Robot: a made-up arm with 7 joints. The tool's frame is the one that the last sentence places.
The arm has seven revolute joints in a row. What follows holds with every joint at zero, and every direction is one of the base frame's. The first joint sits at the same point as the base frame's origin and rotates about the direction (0, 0.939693, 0.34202). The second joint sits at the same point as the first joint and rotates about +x. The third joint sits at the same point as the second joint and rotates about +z. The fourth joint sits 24.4 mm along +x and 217.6 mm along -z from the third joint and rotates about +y. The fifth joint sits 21.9 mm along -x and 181 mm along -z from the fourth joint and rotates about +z. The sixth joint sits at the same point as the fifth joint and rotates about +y. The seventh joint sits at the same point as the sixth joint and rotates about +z. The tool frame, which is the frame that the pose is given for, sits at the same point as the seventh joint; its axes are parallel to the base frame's.
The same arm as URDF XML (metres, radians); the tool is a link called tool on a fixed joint. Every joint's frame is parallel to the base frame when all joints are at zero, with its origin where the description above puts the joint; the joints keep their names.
<robot name="arm">
<link name="base_link"/>
<link name="link1"/>
<link name="link2"/>
<link name="link3"/>
<link name="link4"/>
<link name="link5"/>
<link name="link6"/>
<link name="link7"/>
<link name="tool"/>
<joint name="joint 1" type="continuous"><parent link="base_link"/><child link="link1"/><origin xyz="0 0 0"/><axis xyz="0 0.9397 0.342"/></joint>
<joint name="joint 2" type="continuous"><parent link="link1"/><child link="link2"/><origin xyz="0 0 0"/><axis xyz="1 0 0"/></joint>
<joint name="joint 3" type="continuous"><parent link="link2"/><child link="link3"/><origin xyz="0 0 0"/><axis xyz="0 0 1"/></joint>
<joint name="joint 4" type="continuous"><parent link="link3"/><child link="link4"/><origin xyz="0.0244 0 -0.2176"/><axis xyz="0 1 0"/></joint>
<joint name="joint 5" type="continuous"><parent link="link4"/><child link="link5"/><origin xyz="-0.0219 0 -0.181"/><axis xyz="0 0 1"/></joint>
<joint name="joint 6" type="continuous"><parent link="link5"/><child link="link6"/><origin xyz="0 0 0"/><axis xyz="0 1 0"/></joint>
<joint name="joint 7" type="continuous"><parent link="link6"/><child link="link7"/><origin xyz="0 0 0"/><axis xyz="0 0 1"/></joint>
<joint name="tool_joint" type="fixed"><parent link="link7"/><child link="tool"/><origin xyz="0 0 0"/></joint>
</robot>

